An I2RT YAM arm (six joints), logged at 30 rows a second.
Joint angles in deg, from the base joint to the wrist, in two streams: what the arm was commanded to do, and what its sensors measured. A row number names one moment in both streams.
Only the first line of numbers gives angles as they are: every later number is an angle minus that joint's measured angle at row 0.
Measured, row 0:
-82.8 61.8 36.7 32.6 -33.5 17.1
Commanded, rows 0 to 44:
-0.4 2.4 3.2 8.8 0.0 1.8
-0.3 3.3 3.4 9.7 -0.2 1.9
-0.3 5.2 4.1 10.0 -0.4 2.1
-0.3 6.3 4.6 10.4 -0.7 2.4
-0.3 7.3 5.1 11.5 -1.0 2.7
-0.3 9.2 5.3 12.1 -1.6 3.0
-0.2 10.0 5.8 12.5 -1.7 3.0
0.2 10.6 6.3 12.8 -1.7 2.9
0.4 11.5 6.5 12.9 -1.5 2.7
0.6 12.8 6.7 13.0 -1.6 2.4
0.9 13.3 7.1 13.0 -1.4 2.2
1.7 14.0 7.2 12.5 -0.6 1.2
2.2 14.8 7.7 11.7 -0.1 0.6
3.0 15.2 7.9 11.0 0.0 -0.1
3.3 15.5 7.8 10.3 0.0 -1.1
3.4 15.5 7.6 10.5 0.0 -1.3
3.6 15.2 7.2 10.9 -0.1 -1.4
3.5 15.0 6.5 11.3 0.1 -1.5
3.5 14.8 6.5 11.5 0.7 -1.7
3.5 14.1 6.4 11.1 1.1 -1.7
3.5 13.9 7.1 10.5 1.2 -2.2
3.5 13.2 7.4 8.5 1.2 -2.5
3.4 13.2 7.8 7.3 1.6 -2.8
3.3 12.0 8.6 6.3 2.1 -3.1
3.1 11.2 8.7 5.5 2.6 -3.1
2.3 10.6 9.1 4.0 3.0 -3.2
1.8 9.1 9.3 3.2 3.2 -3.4
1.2 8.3 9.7 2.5 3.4 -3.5
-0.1 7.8 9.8 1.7 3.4 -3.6
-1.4 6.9 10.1 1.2 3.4 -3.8
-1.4 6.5 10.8 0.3 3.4 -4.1
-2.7 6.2 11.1 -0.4 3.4 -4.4
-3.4 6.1 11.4 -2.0 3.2 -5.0
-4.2 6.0 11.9 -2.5 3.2 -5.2
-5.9 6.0 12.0 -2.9 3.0 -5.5
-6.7 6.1 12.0 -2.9 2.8 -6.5
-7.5 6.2 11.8 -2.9 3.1 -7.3
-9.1 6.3 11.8 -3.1 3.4 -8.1
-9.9 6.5 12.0 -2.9 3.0 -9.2
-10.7 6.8 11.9 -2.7 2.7 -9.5
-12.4 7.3 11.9 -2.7 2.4 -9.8
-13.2 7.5 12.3 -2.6 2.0 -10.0
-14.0 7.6 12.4 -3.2 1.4 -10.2
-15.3 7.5 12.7 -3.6 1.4 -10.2
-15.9 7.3 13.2 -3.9 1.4 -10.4
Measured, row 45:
-12.5 7.5 10.1 -3.7 0.1 -7.7
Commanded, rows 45 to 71:
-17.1 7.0 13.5 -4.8 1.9 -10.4
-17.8 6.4 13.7 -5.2 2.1 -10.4
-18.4 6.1 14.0 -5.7 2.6 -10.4
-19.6 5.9 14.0 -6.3 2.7 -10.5
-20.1 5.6 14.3 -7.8 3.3 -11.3
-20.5 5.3 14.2 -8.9 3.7 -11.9
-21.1 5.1 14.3 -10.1 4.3 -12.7
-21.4 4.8 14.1 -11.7 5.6 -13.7
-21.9 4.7 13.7 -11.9 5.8 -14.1
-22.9 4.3 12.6 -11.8 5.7 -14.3
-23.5 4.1 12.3 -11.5 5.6 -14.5
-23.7 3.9 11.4 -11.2 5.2 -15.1
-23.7 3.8 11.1 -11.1 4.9 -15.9
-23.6 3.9 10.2 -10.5 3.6 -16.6
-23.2 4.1 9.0 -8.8 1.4 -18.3
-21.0 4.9 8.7 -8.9 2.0 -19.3
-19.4 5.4 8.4 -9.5 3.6 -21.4
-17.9 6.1 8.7 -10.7 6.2 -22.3
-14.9 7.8 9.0 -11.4 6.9 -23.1
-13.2 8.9 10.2 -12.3 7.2 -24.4
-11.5 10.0 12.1 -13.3 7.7 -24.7
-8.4 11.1 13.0 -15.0 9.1 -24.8
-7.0 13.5 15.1 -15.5 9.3 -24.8
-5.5 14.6 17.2 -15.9 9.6 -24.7
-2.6 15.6 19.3 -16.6 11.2 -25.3
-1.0 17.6 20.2 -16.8 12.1 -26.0
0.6 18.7 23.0 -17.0 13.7 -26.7
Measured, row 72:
-2.9 16.9 16.5 -16.4 7.4 -22.8
